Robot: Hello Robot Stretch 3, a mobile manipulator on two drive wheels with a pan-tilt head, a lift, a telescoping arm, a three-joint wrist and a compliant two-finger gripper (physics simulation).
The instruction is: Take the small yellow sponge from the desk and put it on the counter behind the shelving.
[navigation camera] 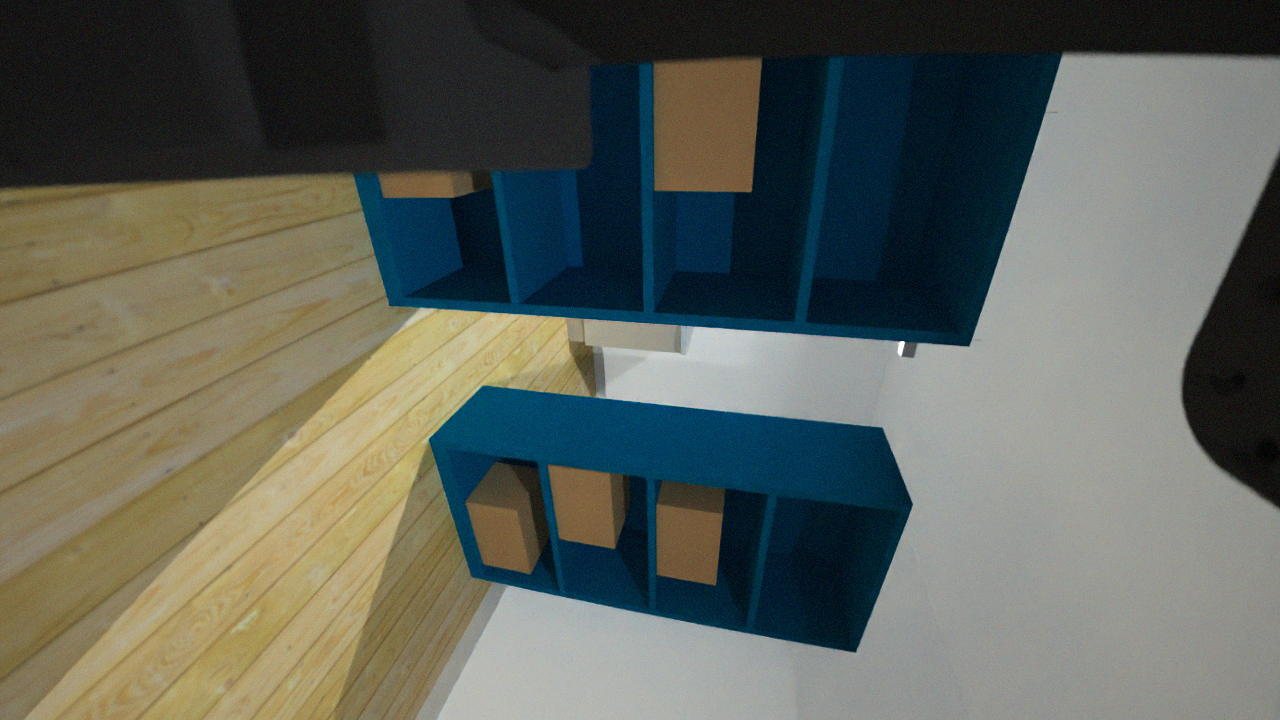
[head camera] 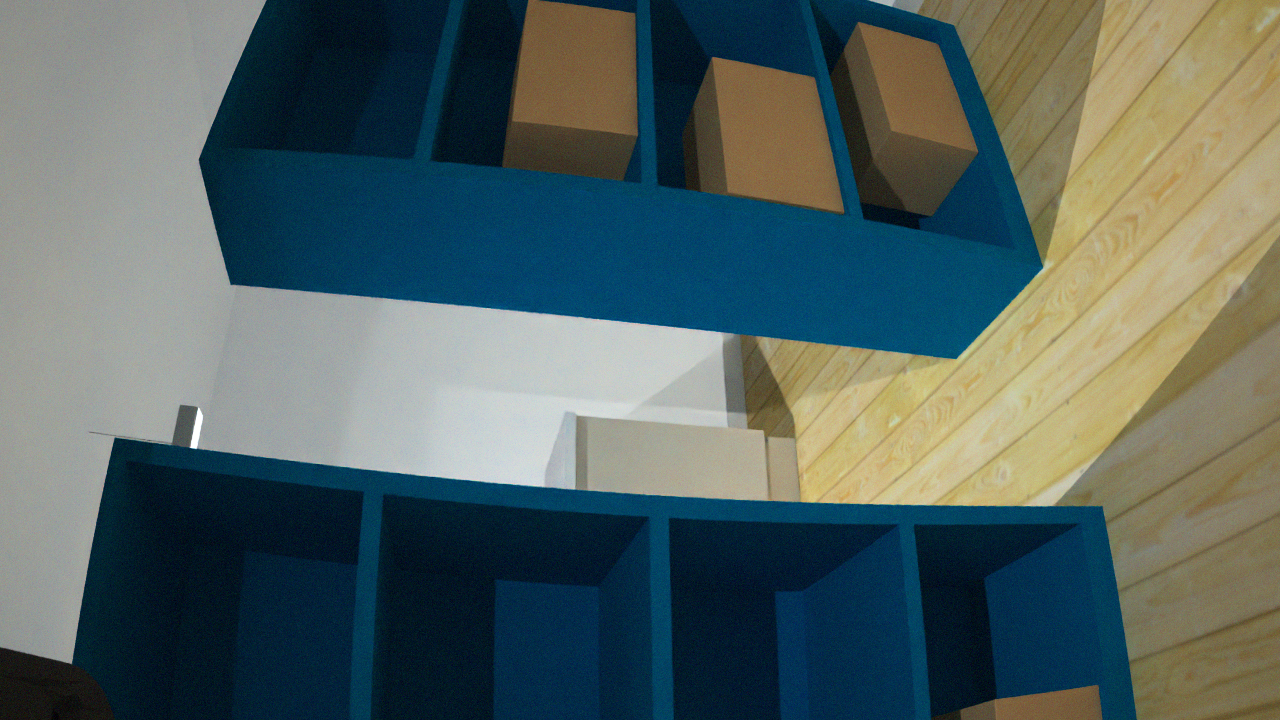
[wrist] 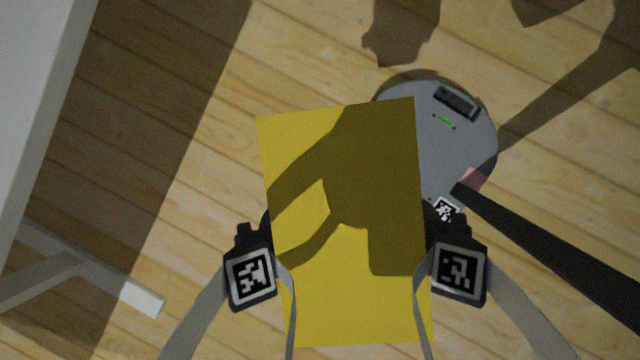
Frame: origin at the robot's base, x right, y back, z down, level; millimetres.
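Seen in the pictures: gripper, fingertip midpoint: [wrist: 348, 225].
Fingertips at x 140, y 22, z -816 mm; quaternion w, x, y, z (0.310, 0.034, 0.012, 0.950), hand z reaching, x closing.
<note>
A point is followed by its place in that frame.
My gripper [wrist: 348, 225] {z -816, x 140, y 22 mm} is shut on the yellow sponge [wrist: 350, 310] {z -864, x 126, y 5 mm}, one finger pad against each side, and holds it above the floor in the wrist view. Two blue shelving units show in the head and navigation views: one with several boxes [head camera: 581, 241] {z -1082, x -1606, y -1025 mm} [navigation camera: 680, 429] {z -1048, x -1725, y -1016 mm}, and a nearer one [head camera: 659, 608] {z -977, x -1378, y -239 mm} [navigation camera: 815, 223] {z -1434, x -1368, y -107 mm}. In the gap between them is a pale beige block [head camera: 671, 456] {z -519, x -3023, y -1068 mm} [navigation camera: 631, 335] {z -510, x -3026, y -1091 mm}, partly hidden by the nearer unit; it may be the counter. The desk [wrist: 35, 100] {z -720, x 426, y -66 mm} shows in part at the wrist view's left edge.
Brown boxes [head camera: 577, 71] [navigation camera: 702, 125] stand in the shelving. The robot's grey round base [wrist: 460, 140] {z -160, x -59, y 171 mm} is on the wooden floor [head camera: 1190, 376] {z 0, x -1068, y -591 mm} [wrist: 200, 210] {z -1, x 465, y -446 mm}. A desk leg [wrist: 142, 298] is at lower left. Dark robot parts [navigation camera: 295, 89] {z -1202, x -100, y 39 mm} cover the navigation view's upper left.
</note>
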